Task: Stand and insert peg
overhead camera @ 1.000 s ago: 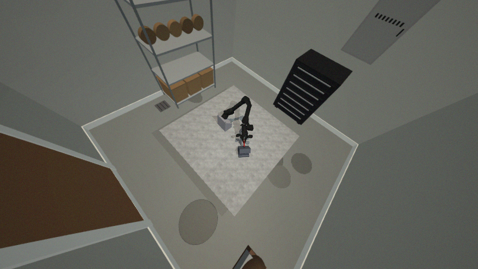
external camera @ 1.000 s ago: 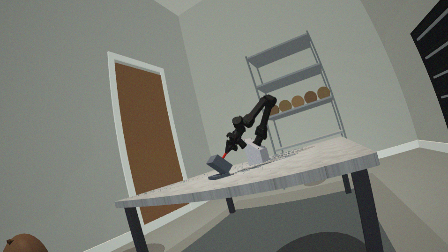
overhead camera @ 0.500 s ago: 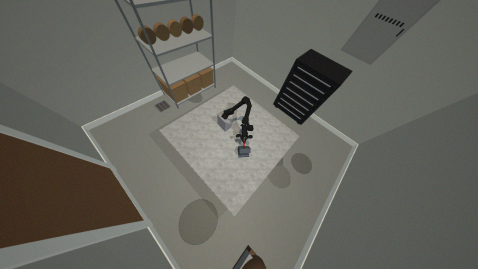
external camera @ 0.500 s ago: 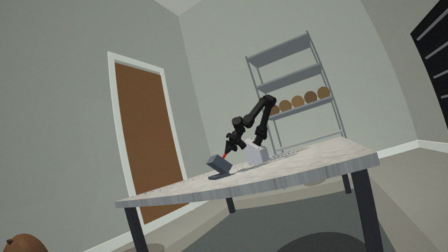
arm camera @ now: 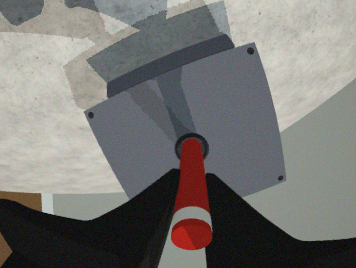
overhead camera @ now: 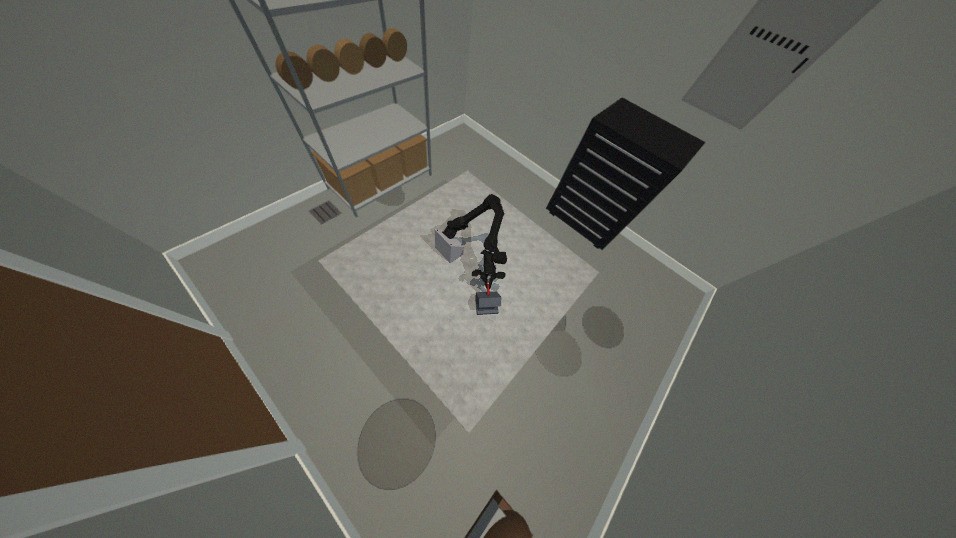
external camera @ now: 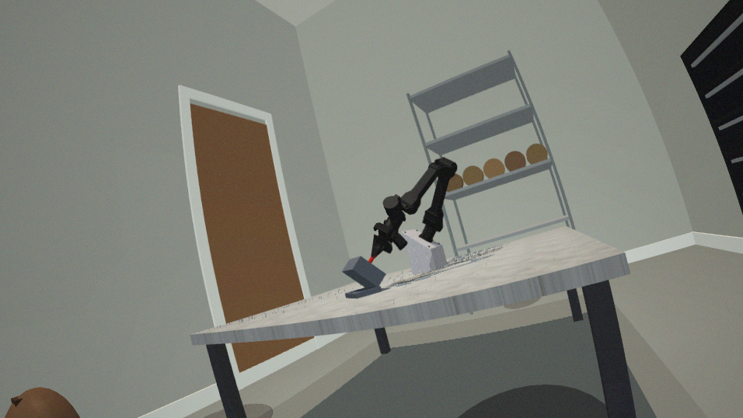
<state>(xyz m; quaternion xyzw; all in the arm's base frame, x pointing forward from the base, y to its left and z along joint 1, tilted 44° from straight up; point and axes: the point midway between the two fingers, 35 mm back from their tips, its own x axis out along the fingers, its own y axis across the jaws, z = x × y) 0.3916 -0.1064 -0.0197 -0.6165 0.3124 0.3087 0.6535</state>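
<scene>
Right now my gripper tip is 40 mm above the panel, 30 mm to the left of it and 30 mm short of it. From my gripper tip the other things lie so: red peg (10 mm to the left, 10 mm behind, 10 mm above).
</scene>
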